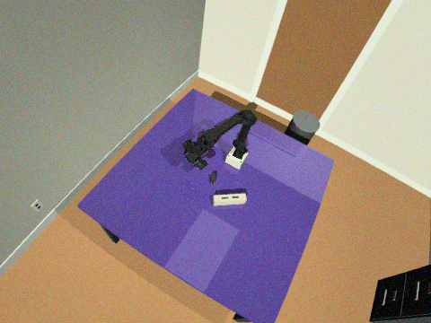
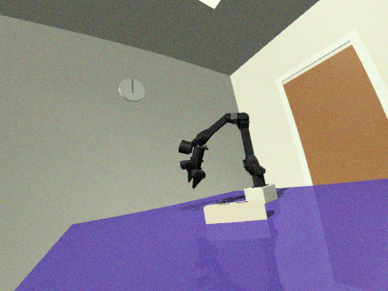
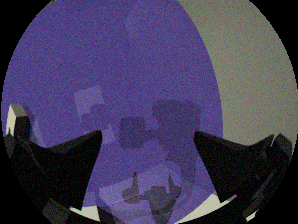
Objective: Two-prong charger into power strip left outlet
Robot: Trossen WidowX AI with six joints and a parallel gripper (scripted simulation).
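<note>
Now: gripper tip 180 mm to the right of the charger and 110 mm above it.
</note>
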